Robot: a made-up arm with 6 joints.
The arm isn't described. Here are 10 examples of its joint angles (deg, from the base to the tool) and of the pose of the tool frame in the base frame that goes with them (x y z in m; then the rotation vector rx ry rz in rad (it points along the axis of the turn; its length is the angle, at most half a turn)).
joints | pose
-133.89 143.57 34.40 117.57 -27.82 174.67 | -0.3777 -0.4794 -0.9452 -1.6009 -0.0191 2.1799
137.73 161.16 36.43 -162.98 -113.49 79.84 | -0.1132 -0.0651 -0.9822 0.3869 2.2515 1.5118
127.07 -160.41 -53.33 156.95 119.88 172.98 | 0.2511 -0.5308 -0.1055 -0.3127 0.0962 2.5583
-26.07 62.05 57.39 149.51 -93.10 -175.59 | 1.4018 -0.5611 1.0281 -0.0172 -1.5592 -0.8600
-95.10 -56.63 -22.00 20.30 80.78 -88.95 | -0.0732 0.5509 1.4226 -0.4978 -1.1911 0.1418
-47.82 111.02 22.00 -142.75 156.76 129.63 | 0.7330 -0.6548 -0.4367 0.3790 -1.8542 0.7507
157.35 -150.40 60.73 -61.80 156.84 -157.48 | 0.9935 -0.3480 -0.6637 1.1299 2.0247 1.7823
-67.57 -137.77 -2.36 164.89 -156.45 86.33 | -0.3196 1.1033 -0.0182 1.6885 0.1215 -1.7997
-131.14 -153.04 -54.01 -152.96 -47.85 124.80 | 0.4362 0.3234 -0.0081 -2.0211 -0.7596 -0.4221
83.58 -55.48 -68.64 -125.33 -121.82 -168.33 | -0.1251 -0.4398 0.8942 0.9759 -2.0792 1.7101
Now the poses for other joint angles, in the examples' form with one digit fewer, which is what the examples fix.
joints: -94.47 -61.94 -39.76 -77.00 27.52 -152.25
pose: 0.007 0.470 1.081 -1.481 2.077 -1.600
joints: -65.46 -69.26 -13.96 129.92 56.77 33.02
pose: -0.273 0.799 1.352 2.915 -0.661 0.174
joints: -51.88 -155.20 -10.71 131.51 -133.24 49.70
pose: -0.514 0.795 -0.323 1.297 -0.009 -2.057
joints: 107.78 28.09 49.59 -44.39 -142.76 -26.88
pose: -0.228 1.016 1.571 -1.799 1.879 1.325
